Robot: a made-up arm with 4 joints.
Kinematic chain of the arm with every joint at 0, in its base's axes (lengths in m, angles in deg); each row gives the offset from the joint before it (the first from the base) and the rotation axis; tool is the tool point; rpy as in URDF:
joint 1: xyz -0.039 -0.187 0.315 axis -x
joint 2: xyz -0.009 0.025 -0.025 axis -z
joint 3: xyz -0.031 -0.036 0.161 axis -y
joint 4: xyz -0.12 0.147 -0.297 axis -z
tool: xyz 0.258 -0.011 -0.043 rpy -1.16 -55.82 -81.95
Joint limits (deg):
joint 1: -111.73..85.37
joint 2: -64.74..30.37
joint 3: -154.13..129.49
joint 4: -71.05..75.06
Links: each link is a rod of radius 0.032 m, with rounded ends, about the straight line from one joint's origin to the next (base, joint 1, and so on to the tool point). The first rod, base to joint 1, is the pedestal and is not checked.
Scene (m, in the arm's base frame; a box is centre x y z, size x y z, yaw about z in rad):
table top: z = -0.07
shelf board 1: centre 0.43 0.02 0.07 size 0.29 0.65 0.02 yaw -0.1
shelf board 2: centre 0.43 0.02 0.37 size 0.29 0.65 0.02 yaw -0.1
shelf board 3: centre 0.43 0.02 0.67 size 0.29 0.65 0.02 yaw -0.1
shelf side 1: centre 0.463 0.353 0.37 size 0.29 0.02 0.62 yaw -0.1
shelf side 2: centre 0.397 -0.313 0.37 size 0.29 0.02 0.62 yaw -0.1
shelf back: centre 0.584 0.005 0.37 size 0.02 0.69 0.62 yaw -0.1
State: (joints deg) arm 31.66 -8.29 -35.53 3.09
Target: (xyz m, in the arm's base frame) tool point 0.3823 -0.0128 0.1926
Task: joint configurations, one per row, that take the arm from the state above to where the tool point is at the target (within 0.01 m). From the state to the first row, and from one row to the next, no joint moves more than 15 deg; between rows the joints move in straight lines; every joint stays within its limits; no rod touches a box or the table.
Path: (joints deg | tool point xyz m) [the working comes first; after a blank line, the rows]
Joints at the target: 56.61 27.02 83.81 -69.99
Straight joint move there: touches shelf board 1.

1: 27.35 -8.19 -22.24 0.10 | -0.0938 -0.1874 0.0552
2: 23.04 -8.10 -8.95 -2.90 | -0.0118 -0.1408 0.0548
3: 18.73 -8.00 4.34 -5.89 | 0.0652 -0.0891 0.0784
4: 14.43 -7.91 17.63 -8.89 | 0.1330 -0.0381 0.1252
5: 10.12 -7.81 30.92 -11.88 | 0.1881 0.0067 0.1926
6: 21.74 0.89 44.14 -26.41 | 0.2443 0.0225 0.2021
7: 33.36 9.60 57.36 -40.94 | 0.2927 0.0279 0.1996
8: 44.98 18.31 70.59 -55.46 | 0.3378 0.0166 0.1912
9: 56.61 27.02 83.81 -69.99 | 0.3823 -0.0128 0.1926

